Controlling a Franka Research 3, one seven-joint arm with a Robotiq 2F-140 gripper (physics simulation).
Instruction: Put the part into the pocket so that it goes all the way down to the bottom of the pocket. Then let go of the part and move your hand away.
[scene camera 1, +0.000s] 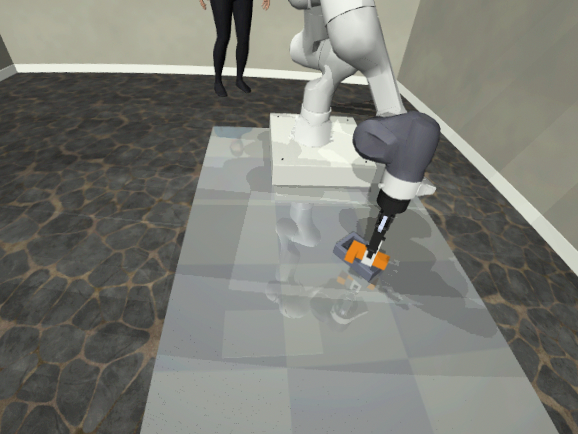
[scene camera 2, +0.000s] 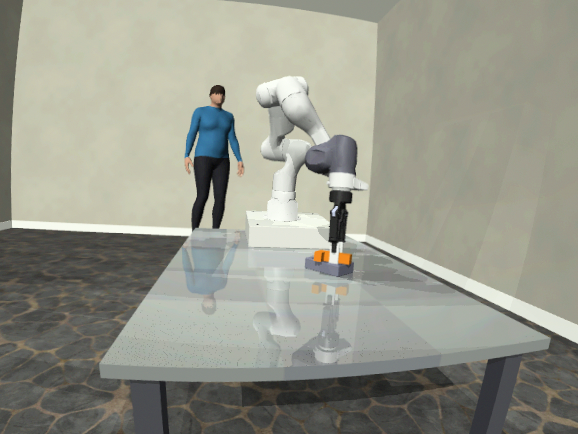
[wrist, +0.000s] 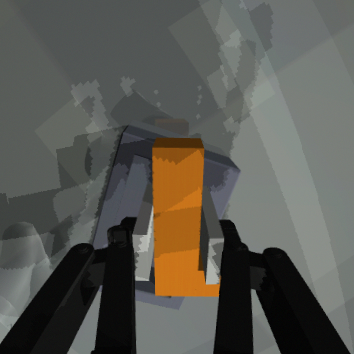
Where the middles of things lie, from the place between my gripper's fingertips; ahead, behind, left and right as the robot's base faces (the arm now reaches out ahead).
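Scene:
With the grey pocket block (scene camera 1: 341, 248), my hand is 2 cm above it, 1 cm to the left of it and 3 cm past it. There is also the orange L-shaped part (wrist: 177, 162), and I find it 2 cm above my hand and 1 cm to the right of it.

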